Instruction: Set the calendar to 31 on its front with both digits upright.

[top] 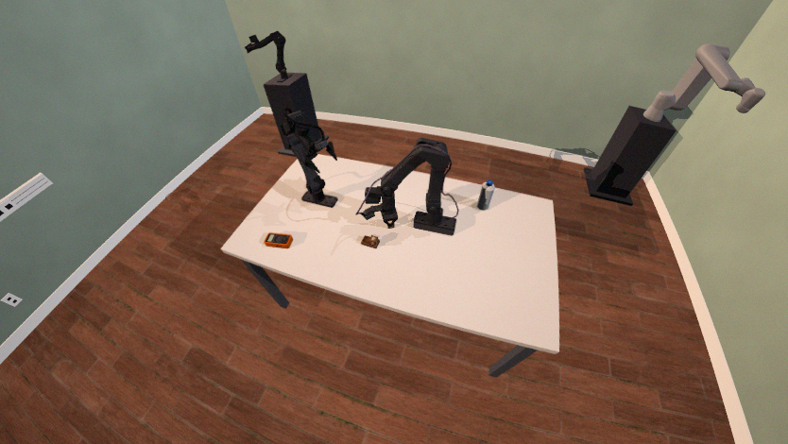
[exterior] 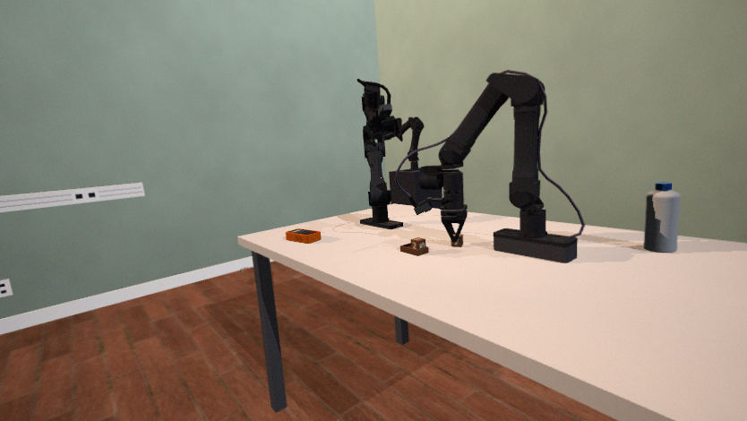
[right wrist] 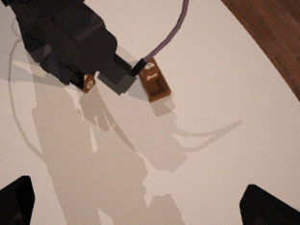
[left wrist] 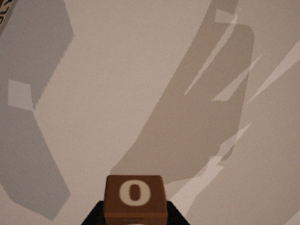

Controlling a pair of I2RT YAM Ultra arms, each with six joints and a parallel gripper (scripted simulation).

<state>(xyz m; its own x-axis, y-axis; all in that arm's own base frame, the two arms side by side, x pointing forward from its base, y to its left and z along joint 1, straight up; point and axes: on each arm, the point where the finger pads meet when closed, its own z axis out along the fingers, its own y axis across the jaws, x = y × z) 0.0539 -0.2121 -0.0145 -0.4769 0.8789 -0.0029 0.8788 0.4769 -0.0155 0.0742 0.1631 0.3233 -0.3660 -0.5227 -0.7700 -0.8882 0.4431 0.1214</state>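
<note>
Now: left hand 12 cm short of the brown tray, 5 cm to the left of it and 2 cm above it.
</note>
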